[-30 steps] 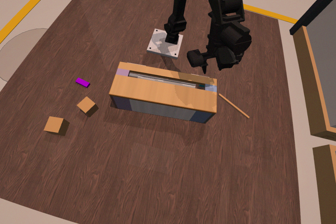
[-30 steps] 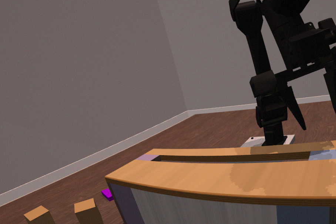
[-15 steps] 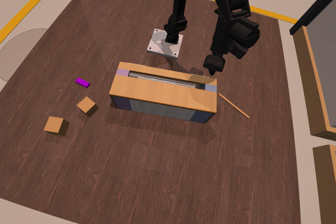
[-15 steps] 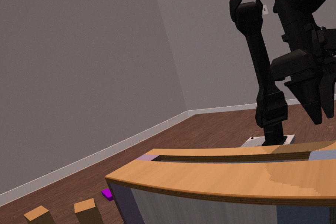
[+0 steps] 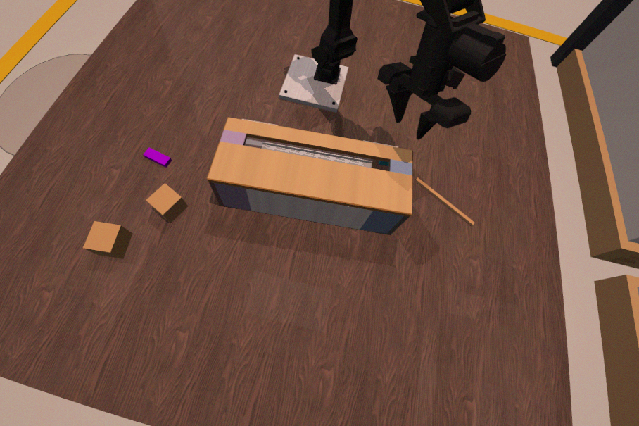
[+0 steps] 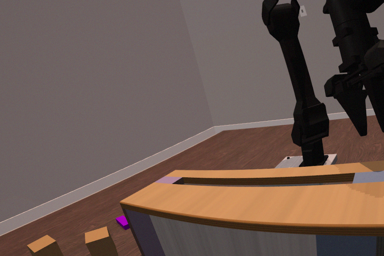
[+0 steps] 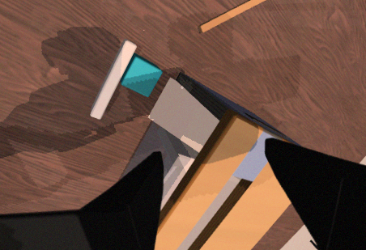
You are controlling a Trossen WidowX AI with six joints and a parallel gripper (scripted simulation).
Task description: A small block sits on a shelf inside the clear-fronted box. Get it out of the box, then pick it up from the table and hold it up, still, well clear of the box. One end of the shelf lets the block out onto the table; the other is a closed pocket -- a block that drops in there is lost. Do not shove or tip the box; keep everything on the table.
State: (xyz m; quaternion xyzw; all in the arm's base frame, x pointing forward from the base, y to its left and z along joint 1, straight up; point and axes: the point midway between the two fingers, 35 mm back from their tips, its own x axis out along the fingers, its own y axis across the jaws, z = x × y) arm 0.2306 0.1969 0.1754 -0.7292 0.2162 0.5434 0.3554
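Right now my gripper tip is 14 cm above the small teal block and 2 cm past it. Also, from my gripper tip: thin wooden stick 15 cm to the left, 15 cm below, 5 cm ahead; box 16 cm to the right, 10 cm below, 7 cm ahead.
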